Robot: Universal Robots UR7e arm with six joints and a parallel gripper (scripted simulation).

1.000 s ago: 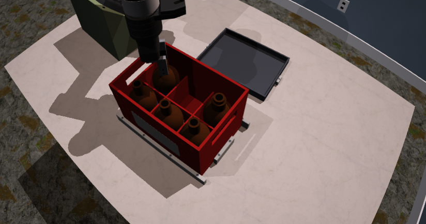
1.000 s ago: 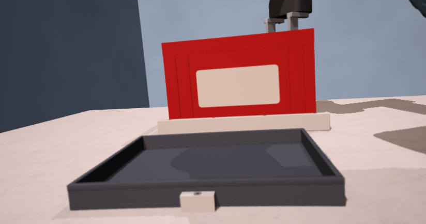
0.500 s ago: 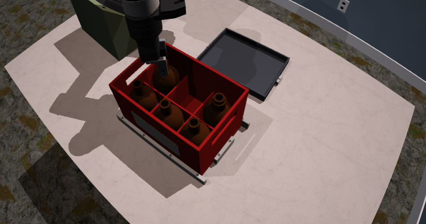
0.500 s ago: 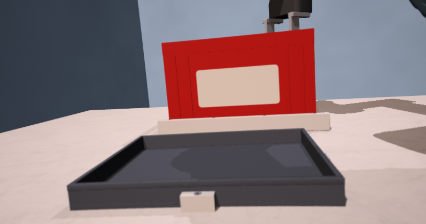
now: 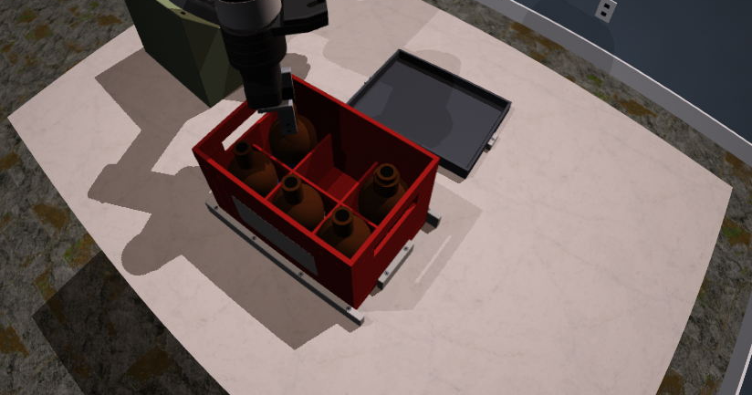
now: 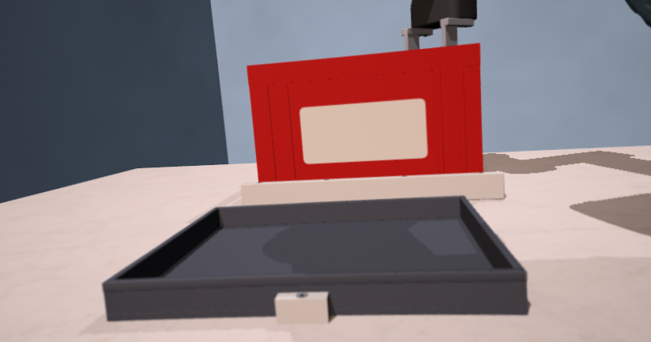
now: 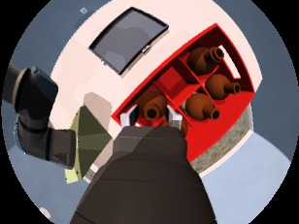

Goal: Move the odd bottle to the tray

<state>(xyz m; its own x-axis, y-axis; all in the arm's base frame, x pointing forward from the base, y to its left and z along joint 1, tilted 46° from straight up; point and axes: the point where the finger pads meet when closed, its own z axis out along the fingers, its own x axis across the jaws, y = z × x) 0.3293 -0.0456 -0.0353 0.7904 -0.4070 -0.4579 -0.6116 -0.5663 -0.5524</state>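
The bottle lies 17 cm ahead of my hand, 7 cm below it and 2 cm to the left of it. The rest, counted from my hand: dark grey tray: 26 cm to the left, 15 cm below, 7 cm ahead; red crate: 9 cm ahead, 8 cm below, 3 cm to the right.
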